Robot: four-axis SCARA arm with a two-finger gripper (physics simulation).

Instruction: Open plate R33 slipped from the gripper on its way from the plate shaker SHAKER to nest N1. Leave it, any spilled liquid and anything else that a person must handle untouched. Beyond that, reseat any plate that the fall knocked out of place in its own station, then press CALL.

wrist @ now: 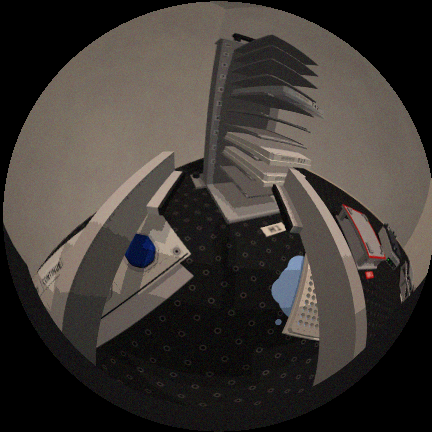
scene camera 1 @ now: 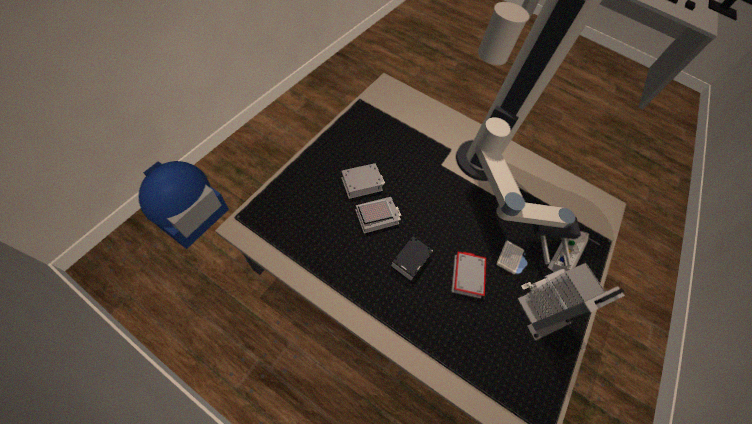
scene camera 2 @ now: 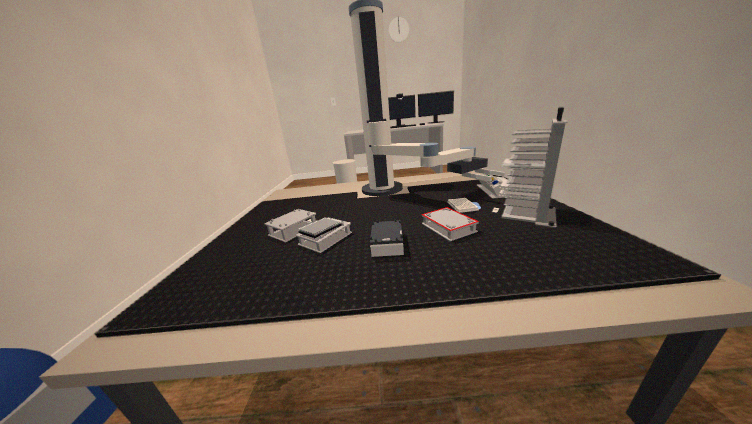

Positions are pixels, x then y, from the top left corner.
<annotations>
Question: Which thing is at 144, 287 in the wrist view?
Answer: A button panel.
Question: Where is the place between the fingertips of my gripper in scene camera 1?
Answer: At 558, 264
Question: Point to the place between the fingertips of my gripper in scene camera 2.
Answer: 497, 176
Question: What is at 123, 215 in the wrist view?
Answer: My gripper.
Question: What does my gripper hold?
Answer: Nothing.
</annotations>
